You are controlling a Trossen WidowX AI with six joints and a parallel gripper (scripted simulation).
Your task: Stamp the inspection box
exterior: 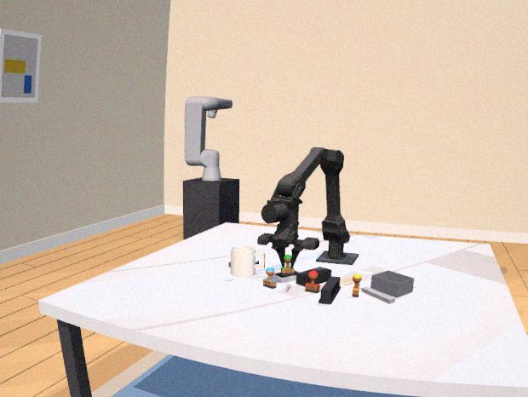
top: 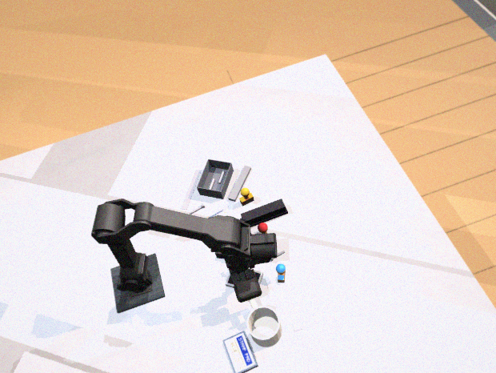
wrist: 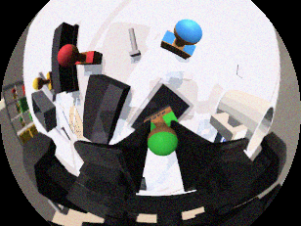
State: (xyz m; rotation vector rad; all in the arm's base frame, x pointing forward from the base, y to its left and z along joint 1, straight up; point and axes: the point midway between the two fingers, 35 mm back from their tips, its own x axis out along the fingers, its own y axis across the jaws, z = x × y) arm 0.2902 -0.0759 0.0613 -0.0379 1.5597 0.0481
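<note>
The green-knobbed stamp is right at my gripper tip. The rest, counted from my gripper tip: black block: 9 cm to the left, 2 cm below; blue-knobbed stamp: 10 cm ahead, 2 cm to the right, 2 cm below; dark ink pad: 3 cm below.
</note>
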